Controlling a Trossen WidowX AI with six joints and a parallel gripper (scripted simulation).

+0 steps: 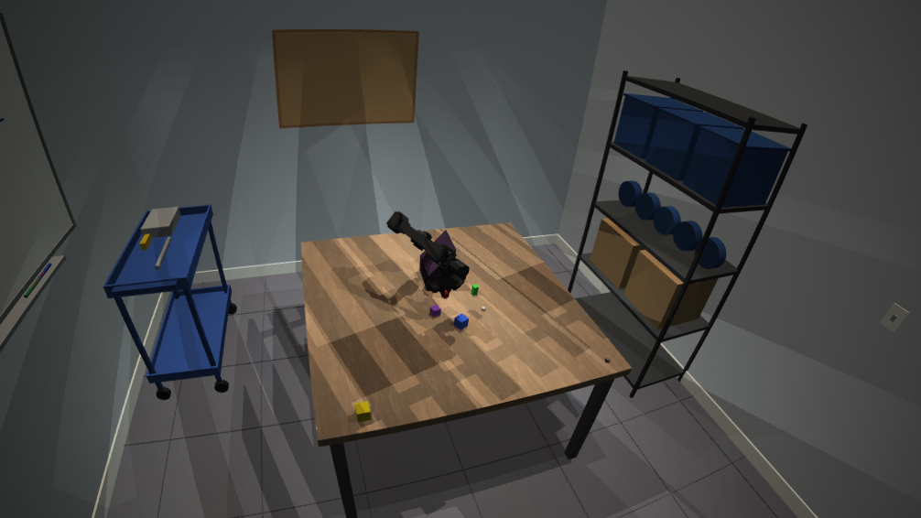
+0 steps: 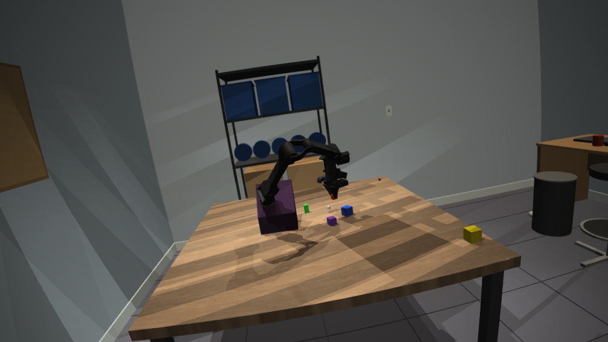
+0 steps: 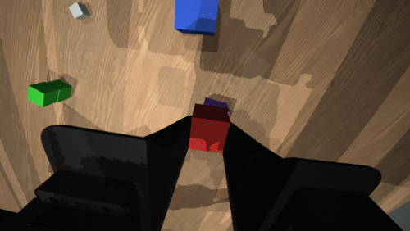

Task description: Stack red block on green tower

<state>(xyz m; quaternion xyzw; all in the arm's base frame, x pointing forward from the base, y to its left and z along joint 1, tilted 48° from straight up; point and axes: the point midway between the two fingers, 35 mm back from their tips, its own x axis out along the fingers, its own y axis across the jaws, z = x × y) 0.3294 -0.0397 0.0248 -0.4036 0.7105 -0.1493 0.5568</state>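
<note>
Now: the purple block 30 mm behind my gripper tip, 30 mm to the right of it and 110 mm below it. Round my gripper tip: red block 10 mm above; blue block 70 mm ahead, 60 mm to the left, 100 mm below; tiny white ball 10 mm behind, 200 mm to the left, 120 mm below.
</note>
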